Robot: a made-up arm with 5 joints.
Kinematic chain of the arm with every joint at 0, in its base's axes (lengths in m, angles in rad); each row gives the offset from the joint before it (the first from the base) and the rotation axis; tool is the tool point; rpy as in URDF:
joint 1: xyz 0 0 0.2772 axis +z
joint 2: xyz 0 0 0 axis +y
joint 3: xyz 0.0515 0 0.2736 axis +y
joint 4: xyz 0.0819 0 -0.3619 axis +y
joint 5: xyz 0.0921 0 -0.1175 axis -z
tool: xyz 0 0 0 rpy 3.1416 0 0
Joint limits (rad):
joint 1: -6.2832..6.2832
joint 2: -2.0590..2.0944
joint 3: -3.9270..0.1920
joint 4: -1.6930..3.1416
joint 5: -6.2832..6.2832
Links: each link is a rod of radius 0.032 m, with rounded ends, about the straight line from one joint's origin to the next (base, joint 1, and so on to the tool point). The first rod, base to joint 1, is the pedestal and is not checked.
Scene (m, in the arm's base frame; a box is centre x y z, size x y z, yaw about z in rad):
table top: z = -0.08
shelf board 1: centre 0.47 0.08 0 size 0.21 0.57 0.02 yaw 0.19
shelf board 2: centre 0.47 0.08 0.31 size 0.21 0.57 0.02 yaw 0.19
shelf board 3: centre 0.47 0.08 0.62 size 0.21 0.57 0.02 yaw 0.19
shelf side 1: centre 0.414 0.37 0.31 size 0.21 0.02 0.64 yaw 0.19
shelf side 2: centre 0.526 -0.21 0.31 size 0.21 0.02 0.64 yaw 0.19
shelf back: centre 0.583 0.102 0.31 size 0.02 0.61 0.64 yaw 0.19
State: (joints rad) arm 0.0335 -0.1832 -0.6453 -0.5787 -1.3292
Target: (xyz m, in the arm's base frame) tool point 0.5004 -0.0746 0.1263
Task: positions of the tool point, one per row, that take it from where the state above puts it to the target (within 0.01 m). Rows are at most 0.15 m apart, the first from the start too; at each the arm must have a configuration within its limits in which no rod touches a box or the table.
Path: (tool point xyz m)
1: 0.3743 0.0876 0.4109
2: 0.2875 0.1305 0.3681
3: 0.2032 0.1459 0.3155
4: 0.2563 0.0996 0.2804
5: 0.2927 0.0350 0.2365
6: 0.3041 -0.0406 0.1846
7: 0.2861 -0.1158 0.1263
8: 0.3603 -0.1137 0.1262
9: 0.4324 -0.0998 0.1262
10: 0.5004 -0.0746 0.1263

